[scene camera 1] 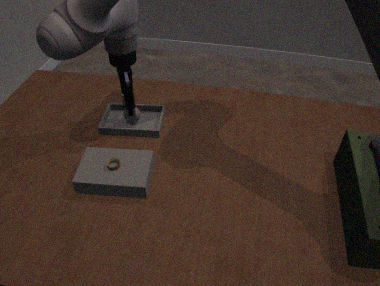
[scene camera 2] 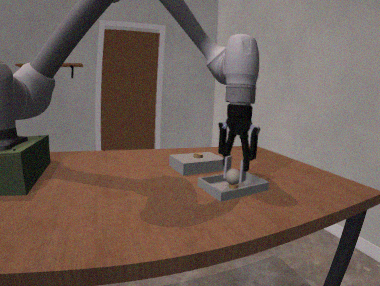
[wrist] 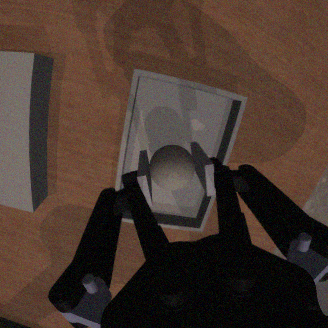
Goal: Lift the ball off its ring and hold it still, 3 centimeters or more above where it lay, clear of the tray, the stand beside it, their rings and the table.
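Frame: origin at the arm's base, x down, y ahead, z right, level; centimetres.
Where they show: gripper, fingertip midpoint: (scene camera 1: 130,117) (scene camera 2: 234,179) (wrist: 169,157).
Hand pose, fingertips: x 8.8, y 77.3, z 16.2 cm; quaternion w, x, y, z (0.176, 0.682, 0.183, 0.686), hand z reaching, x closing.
After its pixels a point has its place.
The pale ball (scene camera 1: 132,117) (scene camera 2: 233,176) @[x 6.9, y 75.3, z 18.6 cm] (wrist: 172,167) @[x 5.4, y 77.4, z 16.1 cm] sits low in the grey tray (scene camera 1: 130,133) @[x 10.4, y 75.3, z 10.6 cm] (scene camera 2: 245,191) @[x 10.2, y 77.1, z 23.5 cm] (wrist: 190,224) @[x 9.4, y 68.7, z 22.9 cm], with its ring (scene camera 2: 233,186) @[x 9.7, y 75.9, z 18.3 cm] showing right under it in scene camera 2. My gripper (scene camera 1: 131,111) @[x 8.8, y 77.3, z 16.2 cm] (scene camera 2: 235,172) @[x 8.8, y 77.3, z 16.2 cm] (wrist: 169,157) @[x 8.8, y 77.3, z 16.2 cm] points down into the tray and is shut on the ball, one finger against each side. In scene camera 1 the near finger covers the other one. The ring under the ball is hidden in the wrist view.
The grey block-shaped stand (scene camera 1: 90,167) @[x 7.2, y 79.3, z -8.1 cm] (scene camera 2: 195,166) @[x 8.7, y 69.8, z 1.0 cm] (wrist: 15,125) @[x 7.2, y 75.8, z -1.6 cm] is beside the tray, with an orange-brown ring (scene camera 1: 108,164) @[x 6.3, y 74.6, z -6.7 cm] (scene camera 2: 198,156) @[x 6.5, y 73.0, z -4.5 cm] on top. The green robot base (scene camera 1: 360,185) @[x -0.4, y 13.5, z -6.6 cm] (scene camera 2: 36,162) @[x 5.8, y 14.1, z -0.4 cm] stands at the far end of the wooden table (scene camera 1: 225,225) @[x 11.6, y 42.5, z -14.8 cm] (scene camera 2: 100,225) @[x 11.6, y 36.7, z 30.7 cm] (wrist: 75,150) @[x 11.6, y 73.3, z 4.7 cm].
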